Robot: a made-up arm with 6 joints.
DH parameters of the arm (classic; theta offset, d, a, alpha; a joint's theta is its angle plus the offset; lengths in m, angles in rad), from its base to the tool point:
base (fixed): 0 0.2 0 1.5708
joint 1: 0 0.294 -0.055 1.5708
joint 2: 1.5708 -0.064 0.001 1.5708
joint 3: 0 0.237 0.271 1.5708
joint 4: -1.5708 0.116 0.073 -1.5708
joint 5: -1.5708 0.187 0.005 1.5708
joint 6: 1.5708 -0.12 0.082 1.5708
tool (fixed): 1.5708 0.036 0 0
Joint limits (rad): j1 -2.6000..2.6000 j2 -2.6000..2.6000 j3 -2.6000..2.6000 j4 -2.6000..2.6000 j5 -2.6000..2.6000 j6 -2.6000..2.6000
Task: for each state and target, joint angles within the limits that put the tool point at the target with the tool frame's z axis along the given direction. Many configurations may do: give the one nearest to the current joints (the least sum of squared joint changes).
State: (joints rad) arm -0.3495 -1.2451 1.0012 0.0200 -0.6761 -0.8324
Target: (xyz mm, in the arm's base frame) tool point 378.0 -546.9 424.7 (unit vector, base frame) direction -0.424 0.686 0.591
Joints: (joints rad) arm 0.1983 -0.8679 0.3661 -0.0619 -0.6297 -1.0833
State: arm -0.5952 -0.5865 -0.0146 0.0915 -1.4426 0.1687
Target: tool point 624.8 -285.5 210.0 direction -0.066 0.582 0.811
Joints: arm -0.3558 -1.1303 0.1567 0.5572 -0.8116 -0.3746
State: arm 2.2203 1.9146 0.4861 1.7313 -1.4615 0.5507
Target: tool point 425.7 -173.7 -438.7 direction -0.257 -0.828 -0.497
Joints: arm 2.5663 2.5372 -0.0488 1.3002 -0.8978 0.3371
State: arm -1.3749 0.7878 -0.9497 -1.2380 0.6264 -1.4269
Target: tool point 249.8 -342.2 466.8 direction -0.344 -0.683 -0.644
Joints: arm -1.0059 1.0020 -1.2290 -0.4564 1.0102 -2.1121
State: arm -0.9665 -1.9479 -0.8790 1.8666 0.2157 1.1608
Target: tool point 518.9 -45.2 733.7 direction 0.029 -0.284 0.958
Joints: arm -1.3967 -2.5550 -1.3585 1.3229 -0.1568 0.6600
